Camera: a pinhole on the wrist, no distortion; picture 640 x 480 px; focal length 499.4 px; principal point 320.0 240.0 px. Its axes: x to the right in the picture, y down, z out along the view. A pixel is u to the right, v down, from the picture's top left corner.
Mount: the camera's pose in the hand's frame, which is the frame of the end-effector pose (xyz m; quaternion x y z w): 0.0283 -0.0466 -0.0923 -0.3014 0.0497 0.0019 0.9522
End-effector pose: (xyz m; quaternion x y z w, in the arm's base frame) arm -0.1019 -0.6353 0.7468 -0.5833 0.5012 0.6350 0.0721
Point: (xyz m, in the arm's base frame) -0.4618 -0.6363 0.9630
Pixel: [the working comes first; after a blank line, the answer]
In the camera's frame: -0.1308 0.1707 0.4648

179 423
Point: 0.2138 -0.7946 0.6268
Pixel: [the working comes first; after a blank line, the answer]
In the camera's frame: 0.0744 -0.0076 -0.2568

behind the camera
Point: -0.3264 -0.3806 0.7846
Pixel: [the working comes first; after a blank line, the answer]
In the camera's frame: -0.1574 -0.1586 0.3848

116 34
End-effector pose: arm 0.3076 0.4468 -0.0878 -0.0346 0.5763 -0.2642 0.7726
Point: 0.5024 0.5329 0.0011
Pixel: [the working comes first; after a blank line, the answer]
In the camera's frame: -0.1365 -0.0243 0.3078

99 201
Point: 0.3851 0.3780 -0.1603
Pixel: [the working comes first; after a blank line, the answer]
In the camera's frame: 0.0645 -0.0577 0.1585

523 58
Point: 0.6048 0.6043 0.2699
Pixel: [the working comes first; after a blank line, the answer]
In the camera's frame: -0.3975 -0.1083 0.4203

outside the picture
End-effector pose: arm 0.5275 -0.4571 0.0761 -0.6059 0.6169 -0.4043 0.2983
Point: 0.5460 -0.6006 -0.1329
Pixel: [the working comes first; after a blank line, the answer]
In the camera's frame: 0.0579 0.0491 0.3259

409 315
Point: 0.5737 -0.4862 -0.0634
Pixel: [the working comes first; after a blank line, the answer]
In the camera's frame: -0.0439 0.0017 0.2481

232 243
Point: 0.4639 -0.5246 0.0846
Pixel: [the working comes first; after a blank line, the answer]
In the camera's frame: 0.0387 0.0358 0.0824

555 457
